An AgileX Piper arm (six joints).
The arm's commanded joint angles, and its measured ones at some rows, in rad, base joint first. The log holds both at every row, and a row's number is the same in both.
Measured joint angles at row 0: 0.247, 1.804, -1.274, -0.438, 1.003, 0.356
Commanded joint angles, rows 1 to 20: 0.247, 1.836, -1.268, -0.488, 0.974, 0.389; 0.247, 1.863, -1.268, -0.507, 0.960, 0.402; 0.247, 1.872, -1.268, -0.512, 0.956, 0.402; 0.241, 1.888, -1.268, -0.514, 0.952, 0.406; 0.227, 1.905, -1.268, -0.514, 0.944, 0.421; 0.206, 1.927, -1.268, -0.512, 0.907, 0.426; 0.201, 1.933, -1.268, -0.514, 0.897, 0.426; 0.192, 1.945, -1.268, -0.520, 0.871, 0.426; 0.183, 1.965, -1.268, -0.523, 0.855, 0.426; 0.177, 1.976, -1.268, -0.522, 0.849, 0.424; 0.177, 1.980, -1.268, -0.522, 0.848, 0.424; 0.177, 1.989, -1.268, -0.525, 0.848, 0.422; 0.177, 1.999, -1.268, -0.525, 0.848, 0.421; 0.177, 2.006, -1.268, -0.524, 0.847, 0.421; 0.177, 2.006, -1.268, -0.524, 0.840, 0.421; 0.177, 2.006, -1.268, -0.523, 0.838, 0.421; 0.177, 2.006, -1.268, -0.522, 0.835, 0.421; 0.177, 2.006, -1.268, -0.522, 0.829, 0.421; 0.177, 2.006, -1.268, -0.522, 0.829, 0.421; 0.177, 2.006, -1.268, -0.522, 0.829, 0.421
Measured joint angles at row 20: 0.184, 2.001, -1.274, -0.510, 0.832, 0.419
